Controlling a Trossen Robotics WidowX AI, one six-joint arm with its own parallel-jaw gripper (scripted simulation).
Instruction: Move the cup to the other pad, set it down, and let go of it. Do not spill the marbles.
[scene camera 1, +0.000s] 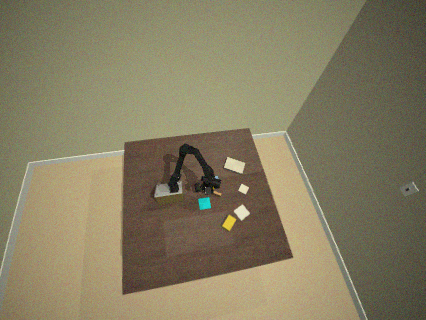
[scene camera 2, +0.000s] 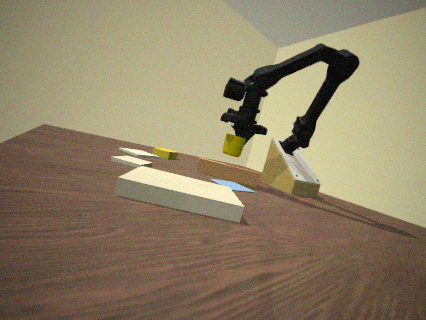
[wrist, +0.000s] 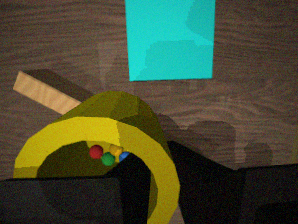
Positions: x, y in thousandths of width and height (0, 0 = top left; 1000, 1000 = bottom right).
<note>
In view: my gripper (scene camera 2: 560, 461), a yellow cup (wrist: 210, 663), a large cream slab (scene camera 2: 342, 577) and a long tan wooden bar (scene camera 2: 482, 520).
My gripper also shows in the wrist view (wrist: 529, 663). The long tan wooden bar also shows in the wrist view (wrist: 143, 382). The wrist view misses the large cream slab: it is out of frame.
</note>
